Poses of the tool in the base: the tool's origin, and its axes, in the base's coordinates. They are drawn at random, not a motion.
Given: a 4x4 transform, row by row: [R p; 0 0 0 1], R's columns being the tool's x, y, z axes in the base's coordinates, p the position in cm. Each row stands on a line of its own.
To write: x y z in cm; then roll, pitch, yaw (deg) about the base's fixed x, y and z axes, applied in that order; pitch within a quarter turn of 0, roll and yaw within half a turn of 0. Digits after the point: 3 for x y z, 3 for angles. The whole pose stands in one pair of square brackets.
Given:
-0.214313, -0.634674, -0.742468, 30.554
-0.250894, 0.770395, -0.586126, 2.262
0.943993, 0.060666, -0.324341, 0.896
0, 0, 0, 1
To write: [30.554, 2.262, 0.896, 169.406, -70.733, -130.504]
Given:
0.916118, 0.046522, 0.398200, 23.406
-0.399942, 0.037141, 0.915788, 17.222
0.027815, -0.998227, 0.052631, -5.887
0, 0, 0, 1
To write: [23.406, 17.222, -5.887, -86.982, -1.594, -23.584]
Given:
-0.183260, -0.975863, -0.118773, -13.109
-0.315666, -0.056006, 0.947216, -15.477
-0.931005, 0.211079, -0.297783, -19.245
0, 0, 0, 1
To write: [-13.109, -15.477, -19.245, 144.670, 68.592, -120.137]
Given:
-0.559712, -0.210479, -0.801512, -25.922
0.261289, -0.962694, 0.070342, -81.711
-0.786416, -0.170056, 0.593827, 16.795
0, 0, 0, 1
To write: [-25.922, -81.711, 16.795, -15.980, 51.852, 154.975]
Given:
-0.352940, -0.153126, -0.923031, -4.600
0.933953, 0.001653, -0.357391, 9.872
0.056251, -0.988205, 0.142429, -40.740
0, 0, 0, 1
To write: [-4.600, 9.872, -40.740, -81.798, -3.225, 110.702]
